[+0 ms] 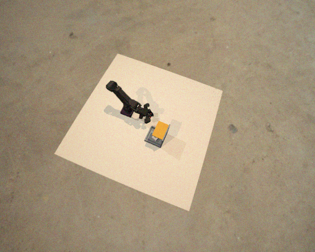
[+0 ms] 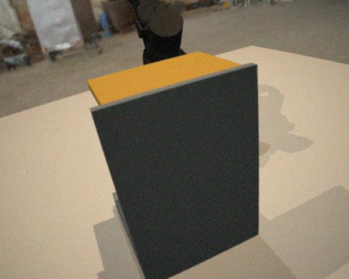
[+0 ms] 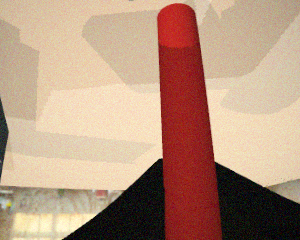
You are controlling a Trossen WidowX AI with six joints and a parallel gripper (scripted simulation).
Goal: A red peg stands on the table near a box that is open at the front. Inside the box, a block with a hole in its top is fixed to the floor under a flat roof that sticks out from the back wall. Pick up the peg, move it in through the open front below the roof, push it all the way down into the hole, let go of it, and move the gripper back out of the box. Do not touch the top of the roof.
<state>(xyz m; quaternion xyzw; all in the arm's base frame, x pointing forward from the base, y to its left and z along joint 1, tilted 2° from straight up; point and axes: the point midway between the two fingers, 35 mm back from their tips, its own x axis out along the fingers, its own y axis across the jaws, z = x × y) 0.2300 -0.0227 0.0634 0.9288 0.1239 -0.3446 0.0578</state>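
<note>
My gripper tip is now 14 cm short of the dark box wall, 20 cm to the left of it and 5 cm below it. The rest, counted from my gripper tip: orange roof: 9 cm ahead, 19 cm to the right, 16 cm above; then red peg: 3 cm behind, 1 cm to the right, 1 cm below.
</note>
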